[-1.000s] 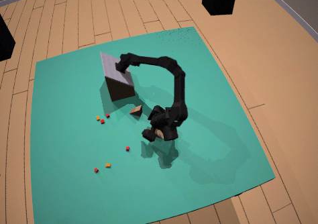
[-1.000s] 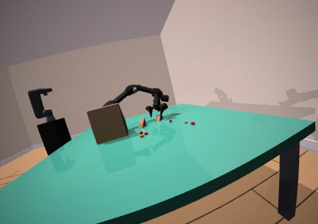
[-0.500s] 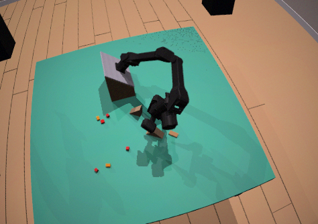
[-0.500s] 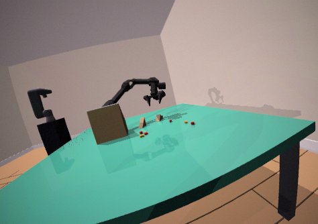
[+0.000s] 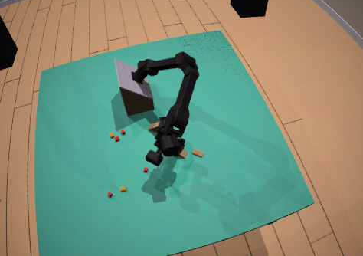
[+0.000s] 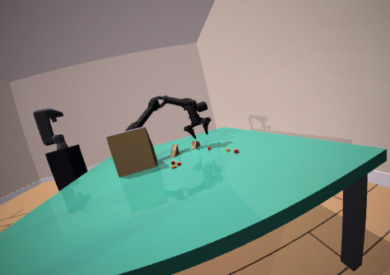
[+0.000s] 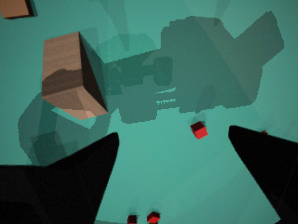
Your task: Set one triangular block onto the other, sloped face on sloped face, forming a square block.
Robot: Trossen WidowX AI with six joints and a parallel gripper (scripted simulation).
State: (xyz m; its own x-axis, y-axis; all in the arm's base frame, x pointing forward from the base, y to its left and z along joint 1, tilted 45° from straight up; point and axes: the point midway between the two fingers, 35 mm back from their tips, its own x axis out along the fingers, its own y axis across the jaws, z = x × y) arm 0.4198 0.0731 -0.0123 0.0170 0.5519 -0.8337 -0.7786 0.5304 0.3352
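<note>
Now: gripper tip 18 cm to the right of the small flat brown block, 7 cm above it and 1 cm past it.
</note>
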